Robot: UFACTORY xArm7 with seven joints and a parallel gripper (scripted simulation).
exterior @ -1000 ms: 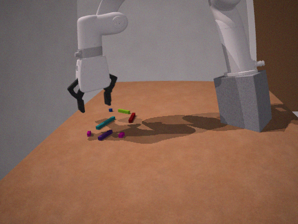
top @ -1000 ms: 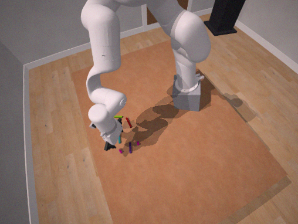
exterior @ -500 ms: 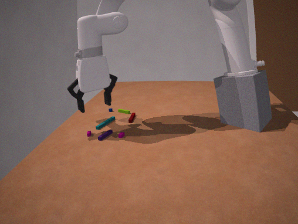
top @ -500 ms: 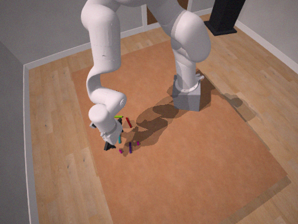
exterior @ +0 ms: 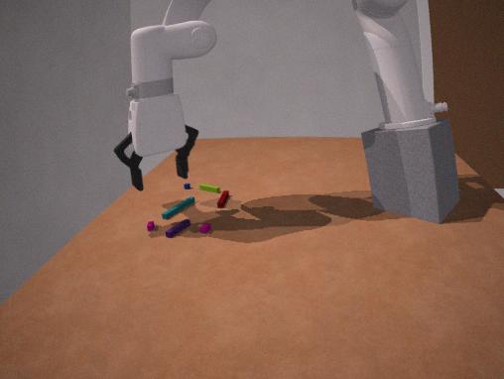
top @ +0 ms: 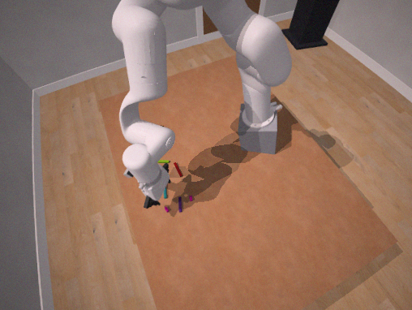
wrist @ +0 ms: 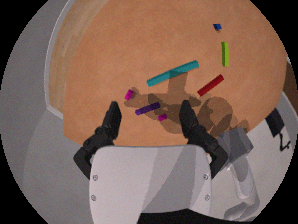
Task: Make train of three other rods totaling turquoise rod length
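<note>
Now: hand 4 cm short of the blue rod, 17 cm to the left of it and 7 cm above it. Also, from my hand: turquoise rod: 5 cm to the right, 7 cm below; then purple rod: 5 cm behind, 4 cm to the left, 7 cm below; then red rod: 7 cm behind, 11 cm to the right, 7 cm below.
</note>
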